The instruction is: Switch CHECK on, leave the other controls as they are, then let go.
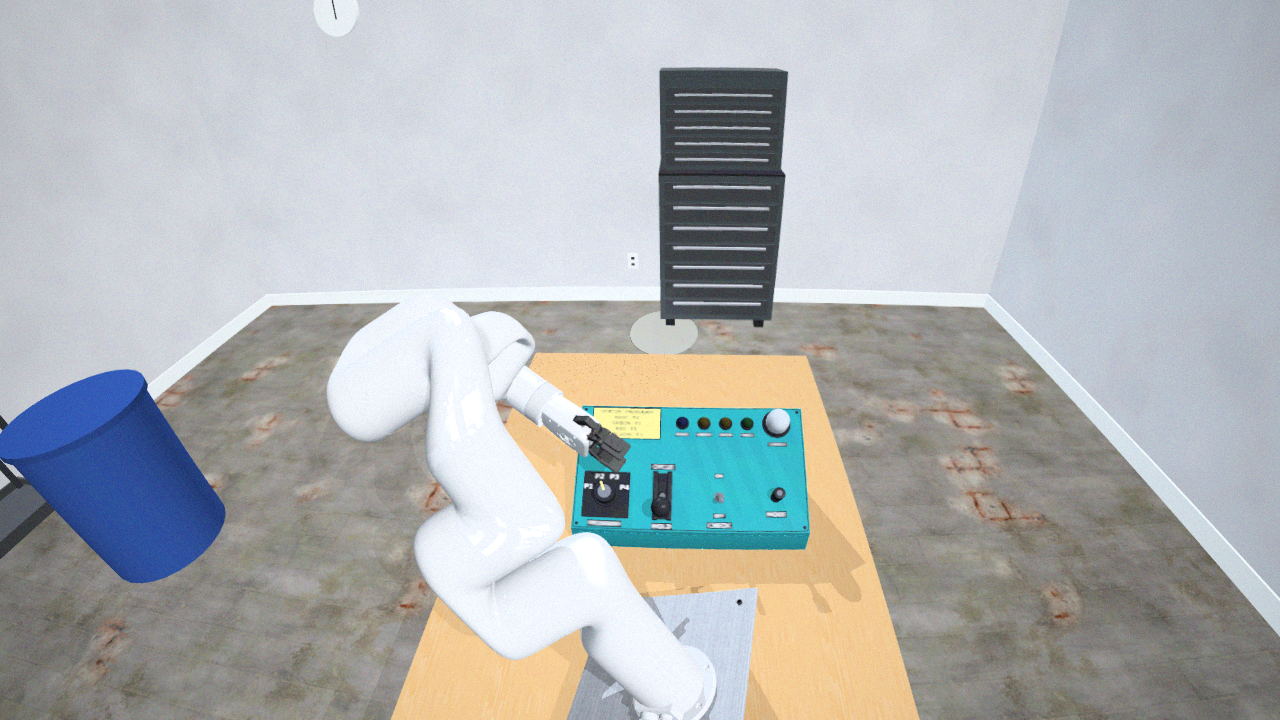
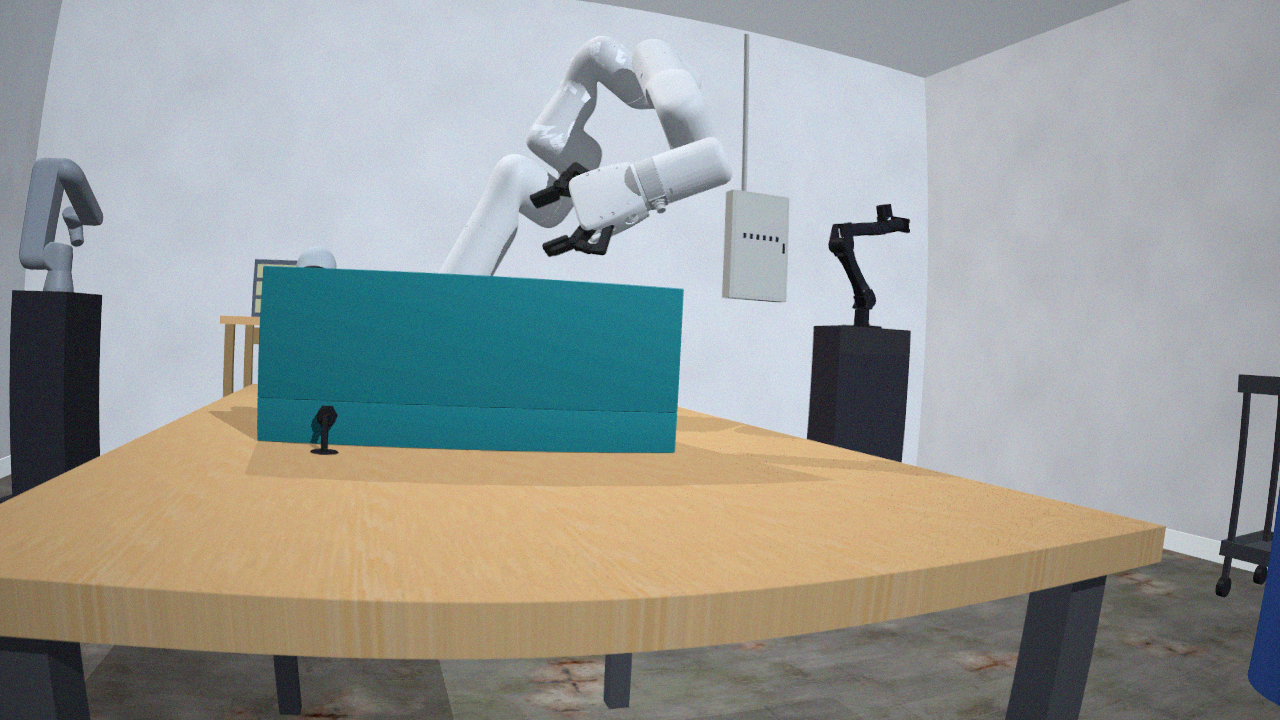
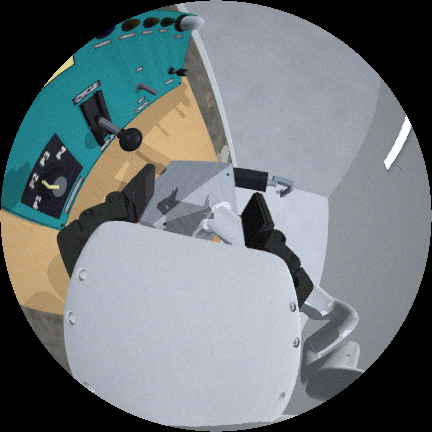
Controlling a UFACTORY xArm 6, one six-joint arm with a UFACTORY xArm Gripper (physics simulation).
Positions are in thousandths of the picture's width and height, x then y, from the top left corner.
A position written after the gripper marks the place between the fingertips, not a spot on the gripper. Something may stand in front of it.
In view: the gripper (image 2: 421, 315), a black ball lever (image 3: 300, 323) and a rotary selector (image 3: 128, 420).
The gripper also shows in image 1 (image 1: 487, 640) and in image 3 (image 3: 466, 441).
